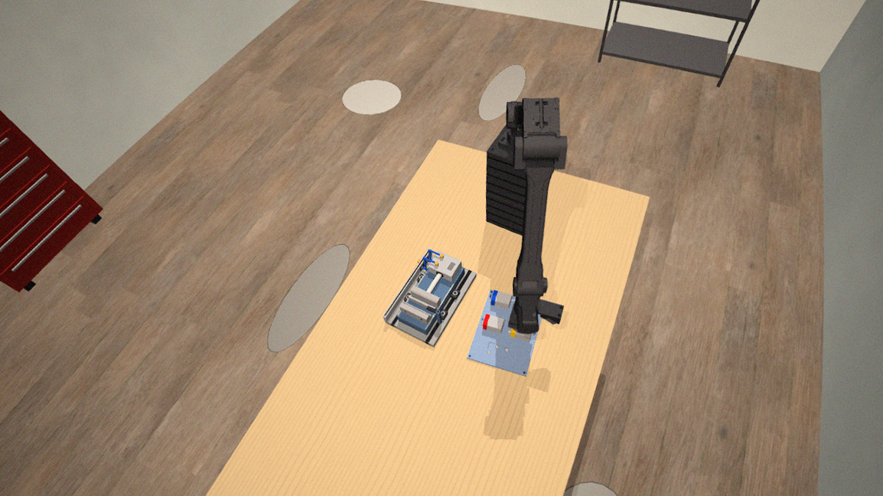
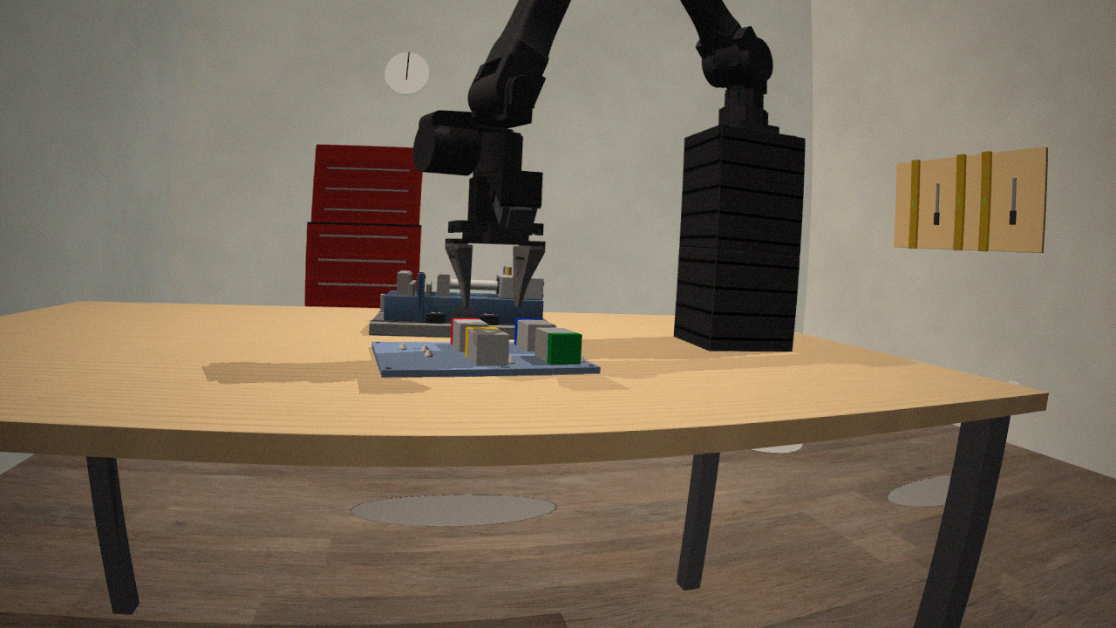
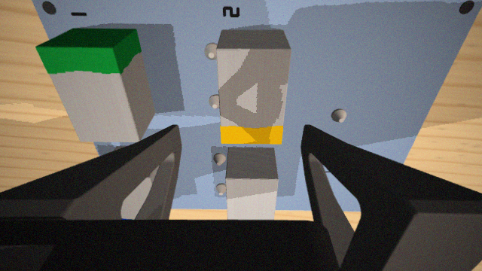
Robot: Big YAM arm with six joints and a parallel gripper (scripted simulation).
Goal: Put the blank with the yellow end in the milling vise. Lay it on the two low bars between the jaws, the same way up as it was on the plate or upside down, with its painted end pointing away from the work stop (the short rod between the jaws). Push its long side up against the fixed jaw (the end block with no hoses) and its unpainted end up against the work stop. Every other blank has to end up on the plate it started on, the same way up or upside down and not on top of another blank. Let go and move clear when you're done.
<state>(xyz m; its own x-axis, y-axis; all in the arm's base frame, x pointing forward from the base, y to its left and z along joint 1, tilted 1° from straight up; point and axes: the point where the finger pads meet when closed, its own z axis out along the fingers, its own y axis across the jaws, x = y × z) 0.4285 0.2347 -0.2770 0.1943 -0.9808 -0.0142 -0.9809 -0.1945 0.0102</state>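
Right now the yellow-ended blank is 50 mm below my hand. Round my hand: red-ended blank (90 mm to the right, 50 mm below, 20 mm ahead); blue plate (80 mm below, 40 mm to the right, 10 mm ahead); green-ended blank (80 mm behind, 50 mm below, 10 mm to the right).
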